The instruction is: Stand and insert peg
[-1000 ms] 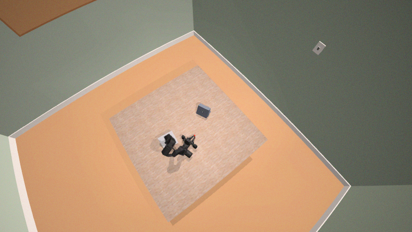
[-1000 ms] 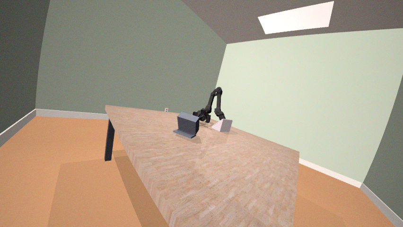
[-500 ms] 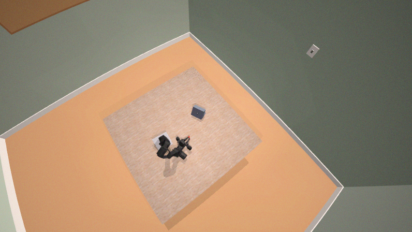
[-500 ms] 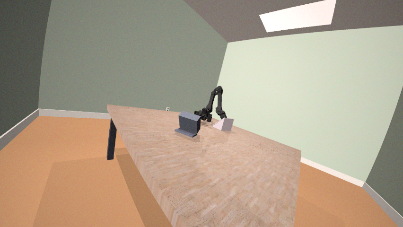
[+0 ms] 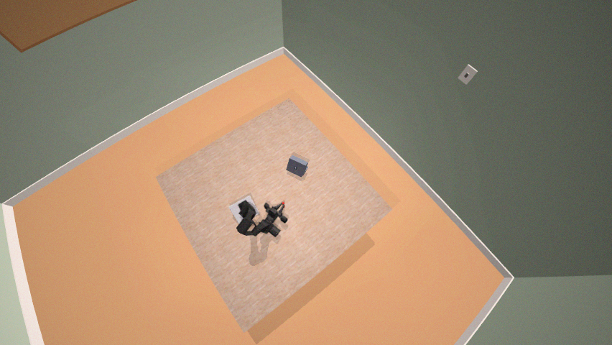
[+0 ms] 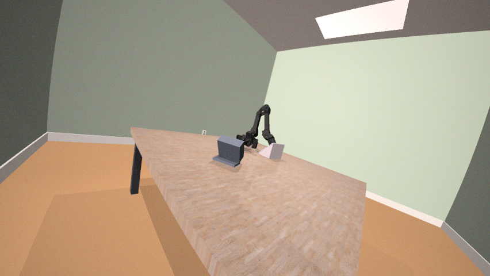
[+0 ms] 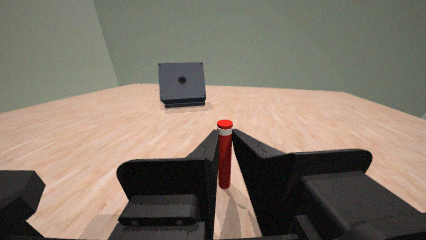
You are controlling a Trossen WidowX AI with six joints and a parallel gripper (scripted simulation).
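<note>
My gripper tip is now 1 cm above the peg. Round my gripper tip: flat foot plate 25 cm ahead, 20 cm to the left, 6 cm below; then panel 23 cm ahead, 19 cm to the left.
</note>
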